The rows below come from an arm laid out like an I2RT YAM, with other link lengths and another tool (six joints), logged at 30 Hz.
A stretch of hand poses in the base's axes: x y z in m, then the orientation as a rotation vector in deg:
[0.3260, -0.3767, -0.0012, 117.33, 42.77, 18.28]
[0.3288, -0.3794, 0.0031, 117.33, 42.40, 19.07]
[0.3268, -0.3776, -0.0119, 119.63, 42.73, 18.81]
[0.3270, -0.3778, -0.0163, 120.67, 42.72, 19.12]
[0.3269, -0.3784, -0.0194, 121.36, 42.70, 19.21]
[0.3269, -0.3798, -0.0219, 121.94, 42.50, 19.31]
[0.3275, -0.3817, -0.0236, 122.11, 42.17, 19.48]
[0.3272, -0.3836, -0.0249, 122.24, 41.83, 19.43]
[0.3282, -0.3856, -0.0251, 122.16, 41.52, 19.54]
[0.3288, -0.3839, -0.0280, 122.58, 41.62, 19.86]
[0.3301, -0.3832, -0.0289, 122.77, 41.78, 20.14]
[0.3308, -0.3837, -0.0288, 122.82, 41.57, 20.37]
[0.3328, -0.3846, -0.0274, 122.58, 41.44, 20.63]
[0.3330, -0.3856, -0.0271, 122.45, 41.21, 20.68]
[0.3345, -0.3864, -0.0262, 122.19, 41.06, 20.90]
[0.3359, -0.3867, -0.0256, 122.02, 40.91, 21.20]
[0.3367, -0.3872, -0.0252, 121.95, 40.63, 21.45]
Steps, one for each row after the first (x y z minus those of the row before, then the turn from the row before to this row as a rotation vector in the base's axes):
[0.0028, -0.0027, 0.0043, 0.23, -0.67, 0.04]
[-0.0020, 0.0018, -0.0150, 2.05, 1.02, -0.22]
[0.0002, -0.0002, -0.0044, 1.05, 0.12, -0.05]
[-0.0001, -0.0006, -0.0031, 0.66, 0.15, -0.08]
[0.0000, -0.0014, -0.0025, 0.54, 0.03, -0.19]
[0.0006, -0.0019, -0.0017, 0.18, -0.19, -0.20]
[-0.0003, -0.0019, -0.0013, 0.07, -0.06, -0.28]
[0.0010, -0.0020, -0.0002, -0.07, -0.22, -0.17]
[0.0006, 0.0017, -0.0029, 0.50, -0.04, 0.12]
[0.0013, 0.0007, -0.0009, 0.28, -0.06, 0.18]
[0.0007, -0.0005, 0.0001, 0.10, -0.22, -0.08]
[0.0020, -0.0009, 0.0014, -0.15, -0.29, 0.03]
[0.0002, -0.0010, 0.0003, -0.12, -0.16, -0.13]
[0.0015, -0.0008, 0.0009, -0.18, -0.28, 0.00]
[0.0014, -0.0003, 0.0006, -0.07, -0.31, 0.02]
[0.0008, -0.0005, 0.0004, 0.00, -0.29, -0.10]

